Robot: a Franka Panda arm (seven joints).
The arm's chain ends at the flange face. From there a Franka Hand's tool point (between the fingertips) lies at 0.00 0.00 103.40 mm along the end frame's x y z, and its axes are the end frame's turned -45 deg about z.
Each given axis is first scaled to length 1.
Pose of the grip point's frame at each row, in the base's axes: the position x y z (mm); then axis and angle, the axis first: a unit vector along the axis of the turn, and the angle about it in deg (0 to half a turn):
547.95 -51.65 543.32 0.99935 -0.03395 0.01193 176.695
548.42 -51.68 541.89 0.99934 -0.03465 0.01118 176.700
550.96 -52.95 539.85 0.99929 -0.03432 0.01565 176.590
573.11 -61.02 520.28 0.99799 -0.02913 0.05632 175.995
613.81 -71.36 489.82 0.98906 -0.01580 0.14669 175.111
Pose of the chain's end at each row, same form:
545.69 -45.61 646.52 0.91013 -0.41373 0.02206 177.470
546.32 -45.65 645.09 0.90986 -0.41437 0.02135 177.441
547.94 -46.69 643.02 0.90990 -0.41403 0.02584 177.536
561.71 -53.47 622.77 0.91037 -0.40860 0.06538 178.769
584.00 -62.17 588.40 -0.90702 0.39279 -0.15174 178.089

